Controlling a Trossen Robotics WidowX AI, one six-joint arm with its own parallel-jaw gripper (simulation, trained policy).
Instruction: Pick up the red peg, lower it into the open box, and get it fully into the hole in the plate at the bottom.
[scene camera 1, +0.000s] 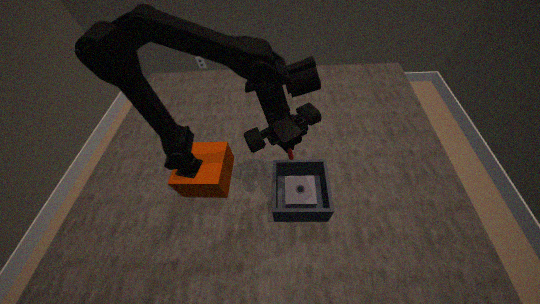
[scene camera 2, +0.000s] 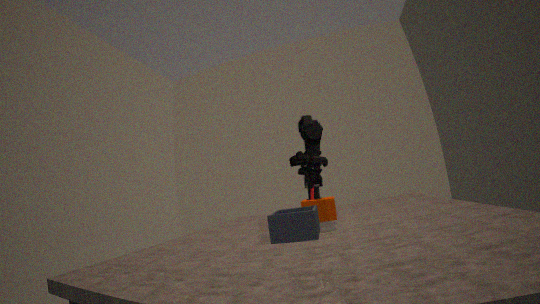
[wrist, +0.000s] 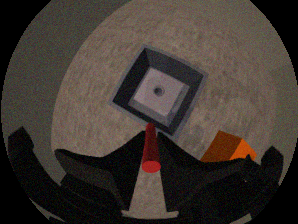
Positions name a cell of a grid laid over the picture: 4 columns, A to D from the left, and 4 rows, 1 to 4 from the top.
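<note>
The gripper (scene camera 1: C2) shares its scene with a grey box (scene camera 1: C3) and a pale plate (scene camera 1: C3). The wrist view has a red peg (wrist: C3), and there too are the box (wrist: C2), the plate (wrist: C2) and the gripper (wrist: C3). The gripper (scene camera 2: C3) can be seen from elsewhere as well, while scene camera 2 does not show the pale plate, hidden by the grey box.
</note>
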